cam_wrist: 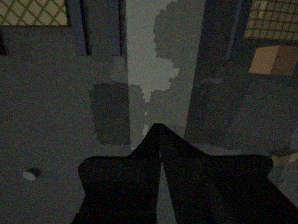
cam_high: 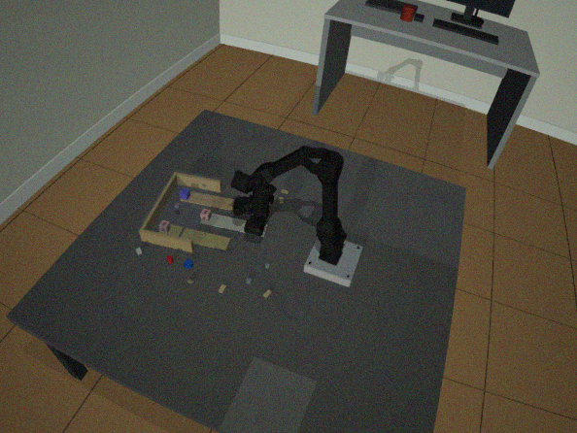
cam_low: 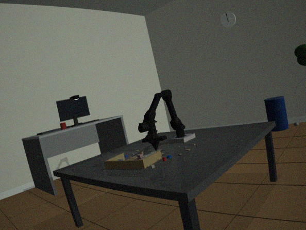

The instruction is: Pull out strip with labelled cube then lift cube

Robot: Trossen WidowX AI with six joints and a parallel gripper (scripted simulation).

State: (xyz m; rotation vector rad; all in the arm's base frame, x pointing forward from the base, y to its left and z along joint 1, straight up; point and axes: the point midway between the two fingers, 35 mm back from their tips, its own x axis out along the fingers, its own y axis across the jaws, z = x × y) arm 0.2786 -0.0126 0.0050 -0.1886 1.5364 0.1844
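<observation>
Now: gripper tip 9 cm short of the strip and 2 cm to the right of it. From my gripper tip the other things lie so: red piece: 19 cm ahead, 27 cm to the left, 1 cm above.
</observation>
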